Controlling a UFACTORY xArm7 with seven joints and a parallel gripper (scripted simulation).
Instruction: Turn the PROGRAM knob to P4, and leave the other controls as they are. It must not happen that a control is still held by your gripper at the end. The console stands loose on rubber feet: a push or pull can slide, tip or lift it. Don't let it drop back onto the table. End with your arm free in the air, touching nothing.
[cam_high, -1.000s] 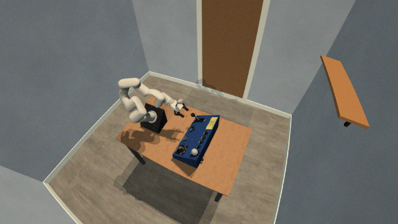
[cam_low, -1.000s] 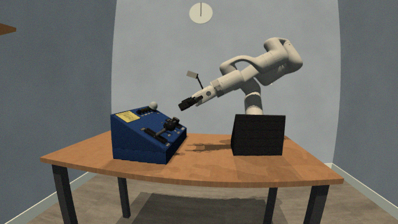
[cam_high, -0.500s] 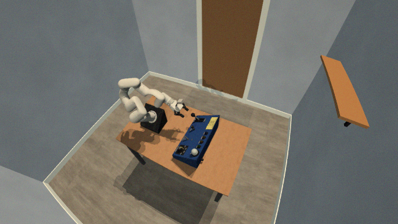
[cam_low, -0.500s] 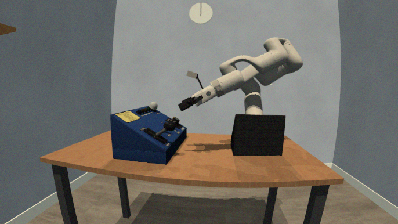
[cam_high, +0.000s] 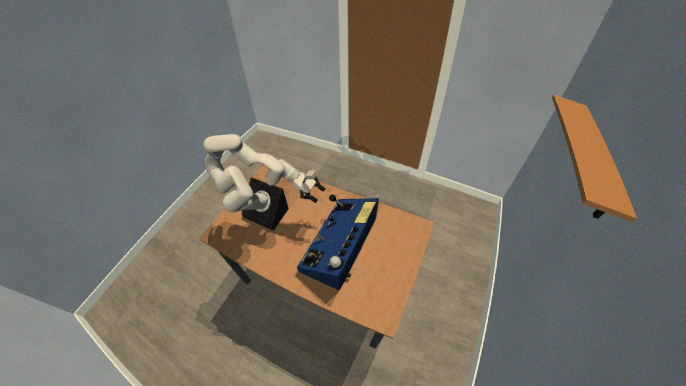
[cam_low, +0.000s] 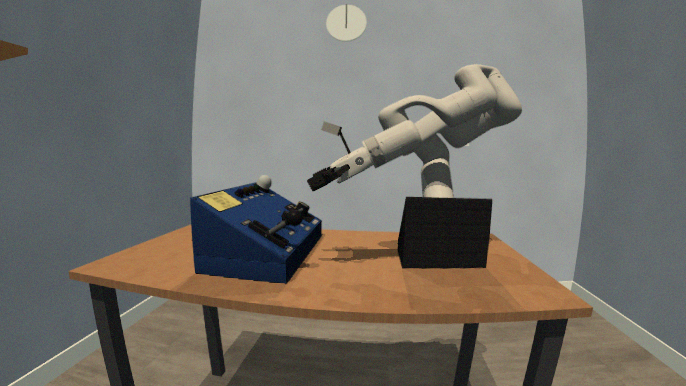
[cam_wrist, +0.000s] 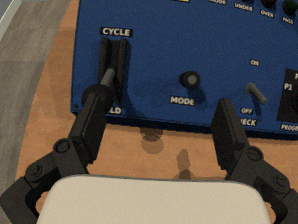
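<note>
Now: the black lever 110 mm below my hand, 70 mm to the left of it and 70 mm ahead of it. Also, from my hand: mode knob (110 mm below, 100 mm ahead, 50 mm to the right); check toggle (170 mm to the right, 120 mm below, 100 mm ahead); blue console (140 mm below, 130 mm ahead, 110 mm to the right).
</note>
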